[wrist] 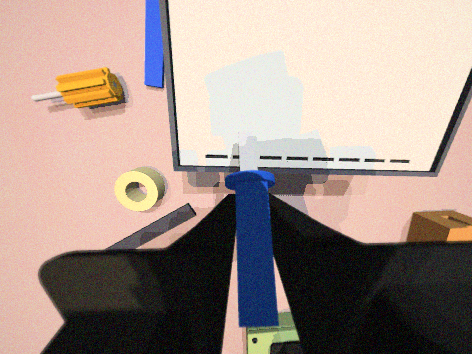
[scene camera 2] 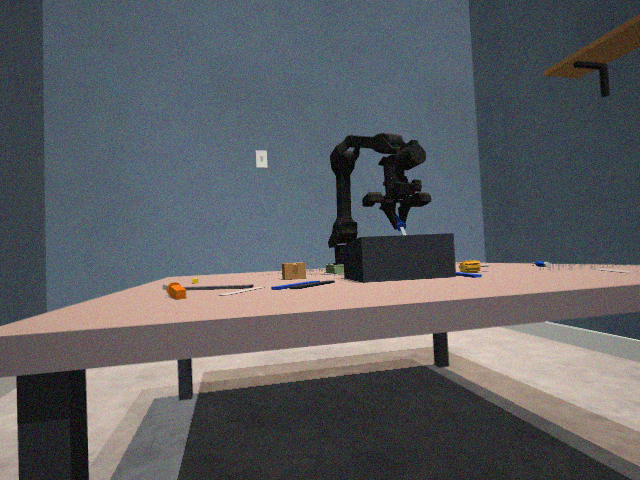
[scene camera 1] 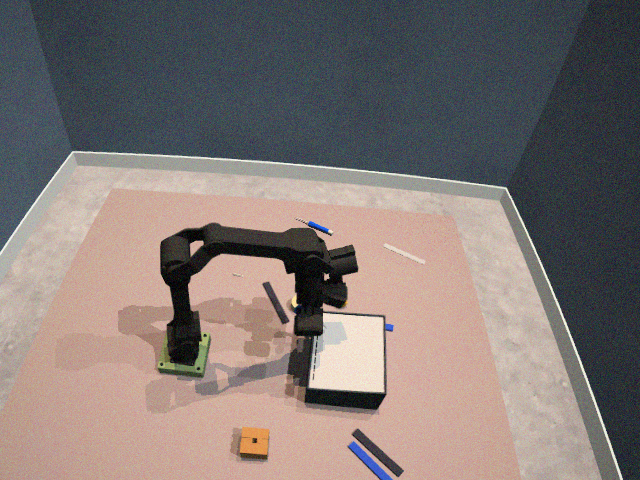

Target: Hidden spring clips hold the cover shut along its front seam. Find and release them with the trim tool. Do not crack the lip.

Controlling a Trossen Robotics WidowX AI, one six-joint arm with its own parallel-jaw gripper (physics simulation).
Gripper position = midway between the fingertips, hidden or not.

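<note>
In scene camera 1 I see my gripper (scene camera 1: 311, 319), along with a cover (scene camera 1: 350, 353) and an orange-brown block (scene camera 1: 254, 444). The wrist view gives me my gripper (wrist: 248, 200) again, and the blue trim tool (wrist: 257, 301) that it holds; the tool touches nothing else. The cover (wrist: 361, 87) is there too. As for scene camera 2, it shows my gripper (scene camera 2: 399, 229).
</note>
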